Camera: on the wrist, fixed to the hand. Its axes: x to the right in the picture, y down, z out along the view.
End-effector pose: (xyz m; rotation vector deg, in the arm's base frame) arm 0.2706 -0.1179 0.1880 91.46 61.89 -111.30
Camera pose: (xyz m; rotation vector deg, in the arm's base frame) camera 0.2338 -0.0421 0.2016 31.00 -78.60 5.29
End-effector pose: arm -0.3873 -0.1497 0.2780 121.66 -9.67 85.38
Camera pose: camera -0.3816 -0.0653 0.2672 -11.40 107.17 -13.92
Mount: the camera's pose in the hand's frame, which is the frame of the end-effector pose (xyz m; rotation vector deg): 0.0091 -0.0777 -0.0340 8.12 -38.45 173.47
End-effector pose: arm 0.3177 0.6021 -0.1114 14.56 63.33 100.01
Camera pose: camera 0.3419 0.5961 -0.1930 -83.37 22.62 -61.42
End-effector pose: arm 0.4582 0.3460 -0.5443 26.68 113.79 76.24
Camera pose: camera 0.4338 0.2974 -0.6100 -130.88 31.68 -40.79
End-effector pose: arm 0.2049 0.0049 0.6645 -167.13 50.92 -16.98
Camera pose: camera 0.2475 0.0636 0.7093 39.35 147.31 36.59
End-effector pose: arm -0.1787 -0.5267 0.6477 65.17 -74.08 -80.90
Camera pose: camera -0.1490 -0.5368 0.5684 -86.11 -82.65 49.29
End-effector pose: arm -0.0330 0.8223 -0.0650 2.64 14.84 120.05
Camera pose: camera 0.0234 0.8627 -0.1146 -38.39 10.23 -59.66
